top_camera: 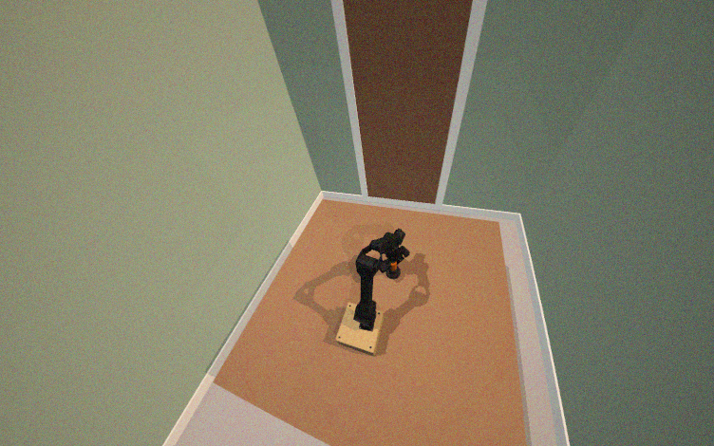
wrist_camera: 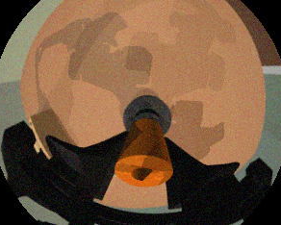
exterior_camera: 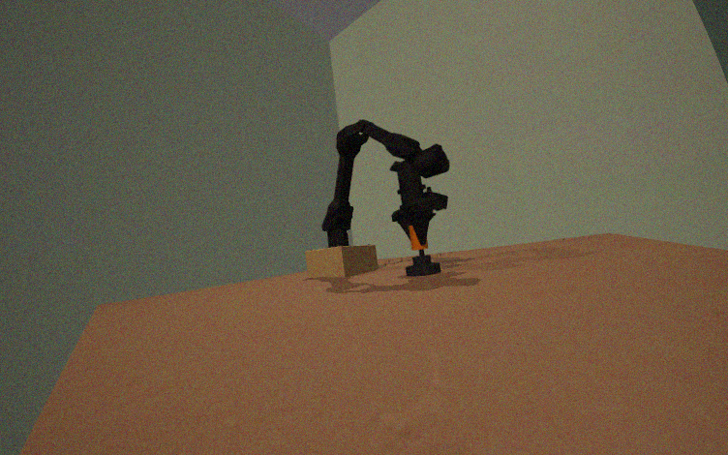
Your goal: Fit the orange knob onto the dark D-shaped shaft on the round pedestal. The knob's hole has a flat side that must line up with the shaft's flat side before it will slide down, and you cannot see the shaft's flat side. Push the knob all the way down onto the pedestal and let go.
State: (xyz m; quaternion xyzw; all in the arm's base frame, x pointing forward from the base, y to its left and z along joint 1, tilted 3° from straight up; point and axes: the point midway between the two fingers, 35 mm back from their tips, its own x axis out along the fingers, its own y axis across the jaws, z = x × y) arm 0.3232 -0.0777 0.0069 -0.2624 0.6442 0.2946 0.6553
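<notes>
My gripper tip is 2 cm below the orange knob. From my gripper tip the other things lie so: round pedestal 4 cm below.
</notes>
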